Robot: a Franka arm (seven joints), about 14 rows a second.
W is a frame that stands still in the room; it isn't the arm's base.
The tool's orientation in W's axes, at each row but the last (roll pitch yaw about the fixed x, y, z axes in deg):
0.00 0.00 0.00
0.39 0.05 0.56
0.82 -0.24 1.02
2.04 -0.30 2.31
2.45 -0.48 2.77
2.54 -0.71 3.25
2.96 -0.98 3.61
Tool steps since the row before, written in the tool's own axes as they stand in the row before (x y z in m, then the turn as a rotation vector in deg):
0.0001 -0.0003 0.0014 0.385 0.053 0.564
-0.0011 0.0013 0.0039 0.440 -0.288 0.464
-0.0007 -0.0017 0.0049 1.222 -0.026 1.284
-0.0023 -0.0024 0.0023 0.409 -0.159 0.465
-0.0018 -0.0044 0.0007 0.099 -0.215 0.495
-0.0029 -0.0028 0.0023 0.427 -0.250 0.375
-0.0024 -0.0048 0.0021 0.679 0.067 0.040
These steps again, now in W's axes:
0.0001 -0.0003 0.0014 0.385 0.053 0.564
-0.0011 0.0013 0.0039 0.443 -0.287 0.462
-0.0007 -0.0018 0.0049 1.217 -0.023 1.289
-0.0022 -0.0026 0.0022 0.413 -0.159 0.461
-0.0016 -0.0045 0.0005 0.106 -0.231 0.486
-0.0028 -0.0031 0.0021 0.437 -0.242 0.369
-0.0021 -0.0050 0.0018 0.673 0.107 0.055

